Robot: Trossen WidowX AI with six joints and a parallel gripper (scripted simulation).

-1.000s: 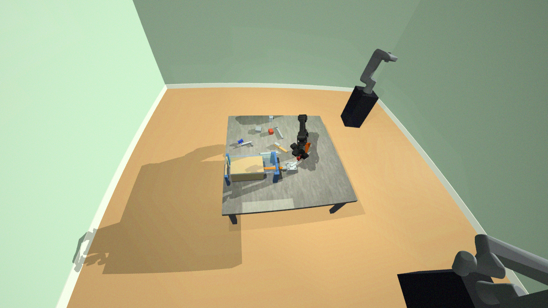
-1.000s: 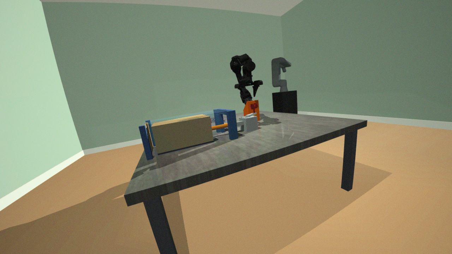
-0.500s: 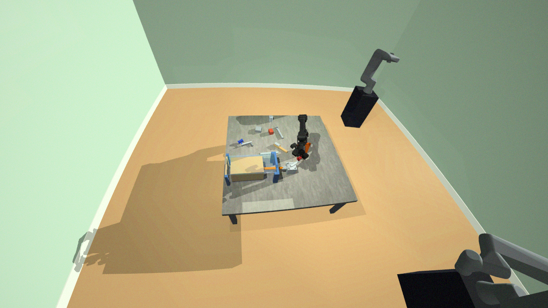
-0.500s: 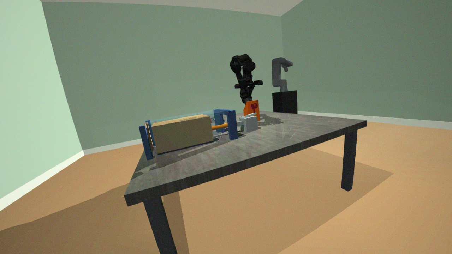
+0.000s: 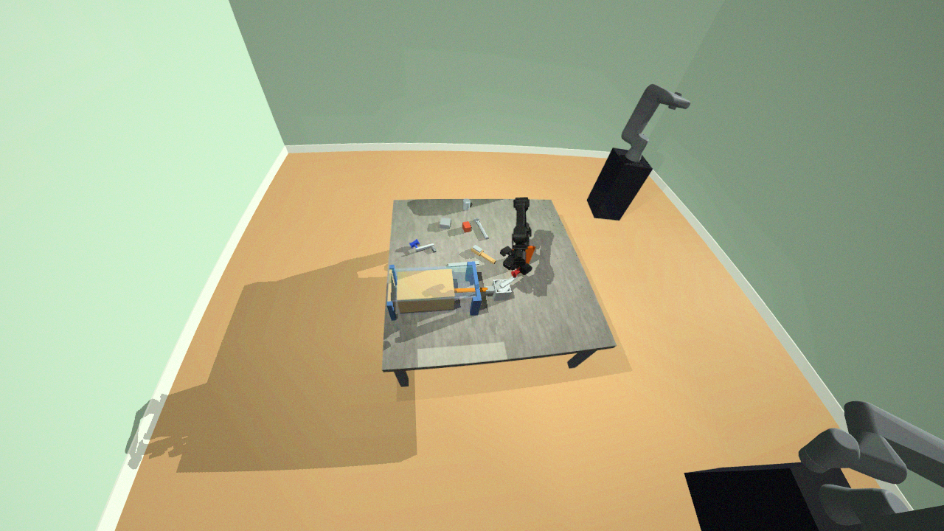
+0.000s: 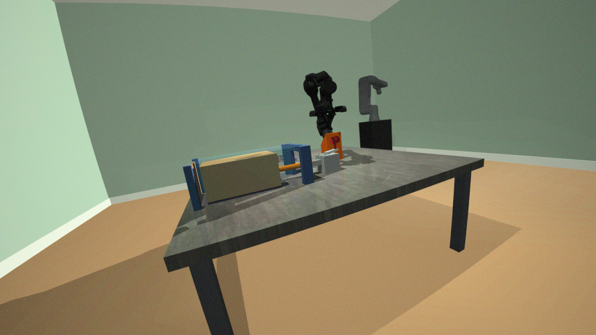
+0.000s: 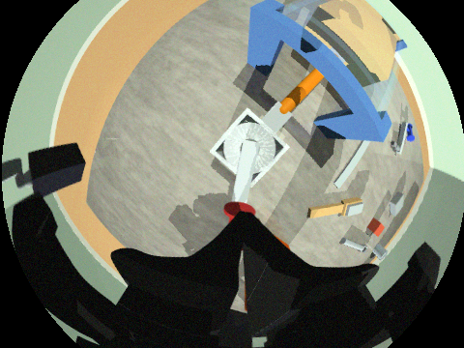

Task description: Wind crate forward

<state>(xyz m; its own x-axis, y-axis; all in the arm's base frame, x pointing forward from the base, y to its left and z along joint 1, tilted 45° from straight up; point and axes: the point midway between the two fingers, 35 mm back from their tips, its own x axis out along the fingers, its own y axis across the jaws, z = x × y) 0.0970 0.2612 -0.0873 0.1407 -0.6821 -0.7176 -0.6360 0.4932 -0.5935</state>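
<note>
The red knob is 8 cm below my gripper tip, 4 cm to the right of it and 4 cm behind it. Round my gripper tip: tan-handled tool (28 cm to the right, 20 cm below, 13 cm ahead); then grey winch (18 cm below, 2 cm ahead, 1 cm to the left); then grey bar (25 cm ahead, 21 cm below, 19 cm to the right).
</note>
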